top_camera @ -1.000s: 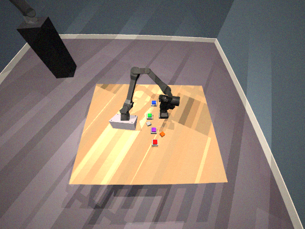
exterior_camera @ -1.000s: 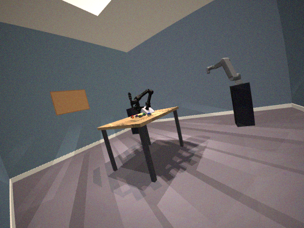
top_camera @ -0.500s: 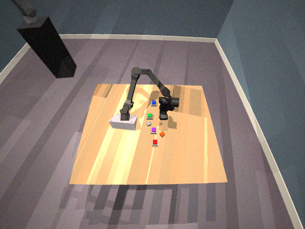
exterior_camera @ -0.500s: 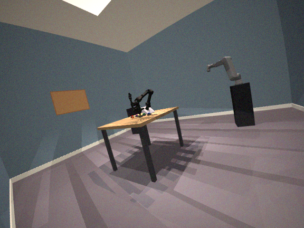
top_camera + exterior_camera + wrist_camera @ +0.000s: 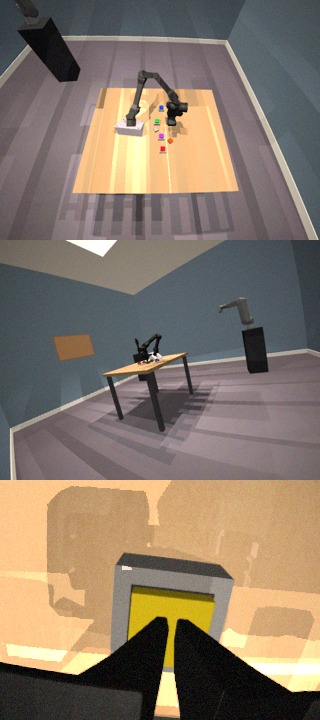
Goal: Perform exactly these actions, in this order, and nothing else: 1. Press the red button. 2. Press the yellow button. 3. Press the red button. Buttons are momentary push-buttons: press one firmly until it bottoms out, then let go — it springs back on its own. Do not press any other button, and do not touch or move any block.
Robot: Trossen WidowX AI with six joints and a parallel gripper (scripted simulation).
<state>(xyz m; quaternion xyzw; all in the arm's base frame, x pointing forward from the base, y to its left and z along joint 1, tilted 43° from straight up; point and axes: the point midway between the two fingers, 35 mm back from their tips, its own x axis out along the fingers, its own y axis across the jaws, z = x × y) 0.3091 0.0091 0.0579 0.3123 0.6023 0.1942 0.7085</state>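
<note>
My gripper tip is 10 mm above the yellow button. From my gripper tip the other things lie so: grey block 120 mm behind, 60 mm to the right, 20 mm below; green button 110 mm behind; blue button 130 mm to the left, 50 mm behind.
</note>
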